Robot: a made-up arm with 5 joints.
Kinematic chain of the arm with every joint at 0, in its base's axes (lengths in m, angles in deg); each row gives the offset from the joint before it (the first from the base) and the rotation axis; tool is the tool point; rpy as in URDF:
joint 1: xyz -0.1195 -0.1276 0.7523 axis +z
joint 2: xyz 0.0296 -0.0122 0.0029 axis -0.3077 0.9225 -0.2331
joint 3: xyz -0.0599 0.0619 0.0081 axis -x
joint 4: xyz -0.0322 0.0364 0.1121 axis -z
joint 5: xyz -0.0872 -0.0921 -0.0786 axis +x
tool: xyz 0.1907 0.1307 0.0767 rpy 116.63 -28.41 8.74
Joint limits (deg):
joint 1: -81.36..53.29
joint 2: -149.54..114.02
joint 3: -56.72..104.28
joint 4: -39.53..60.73
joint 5: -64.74..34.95
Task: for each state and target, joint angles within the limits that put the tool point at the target. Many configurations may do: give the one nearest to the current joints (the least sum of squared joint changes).
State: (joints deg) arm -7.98 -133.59 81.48 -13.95 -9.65
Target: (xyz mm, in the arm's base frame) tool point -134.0 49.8 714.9
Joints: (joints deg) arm -30.18 -149.54 59.14 -12.89 2.26
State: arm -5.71 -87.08 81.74 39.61 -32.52
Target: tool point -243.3 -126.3 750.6
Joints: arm 23.92 -100.18 61.56 60.73 -5.51
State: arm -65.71 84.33 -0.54 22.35 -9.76
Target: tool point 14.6 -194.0 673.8
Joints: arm -64.55 91.71 4.30 14.04 -8.10
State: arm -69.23 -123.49 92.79 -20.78 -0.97
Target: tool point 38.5 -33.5 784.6
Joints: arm -64.14 -126.40 93.35 -20.40 4.21
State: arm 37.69 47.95 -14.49 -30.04 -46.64
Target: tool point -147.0 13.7 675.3
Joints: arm 23.09 80.46 -10.07 -14.09 -53.01
